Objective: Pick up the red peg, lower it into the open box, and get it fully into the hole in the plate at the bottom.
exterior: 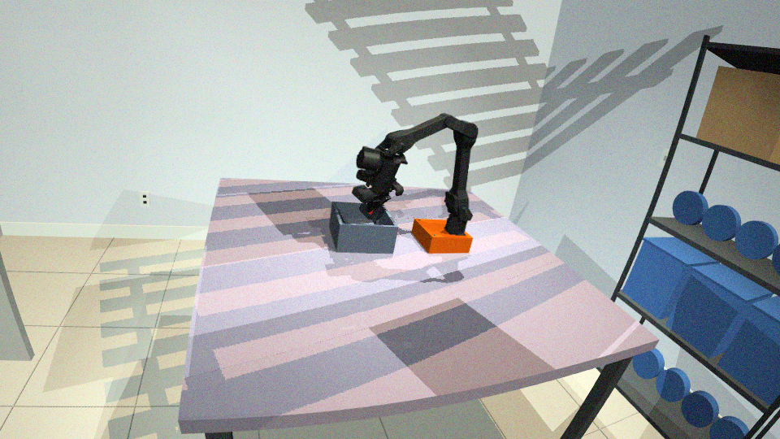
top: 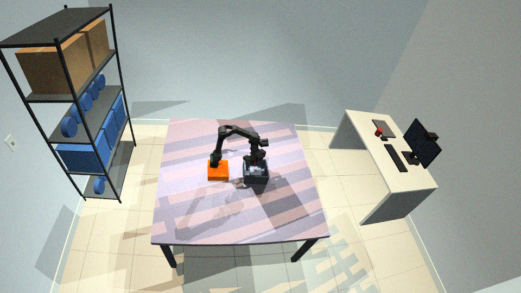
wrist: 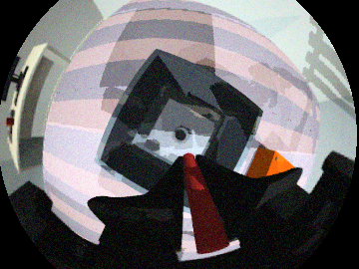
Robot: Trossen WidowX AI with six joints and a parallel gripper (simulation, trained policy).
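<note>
My gripper tip is 1 cm past the red peg, 1 cm to the right of it and 3 cm below it. Round my gripper tip: light plate (2 cm ahead, 2 cm to the right, 7 cm below); grey box (2 cm ahead, 2 cm to the right, 9 cm below).
</note>
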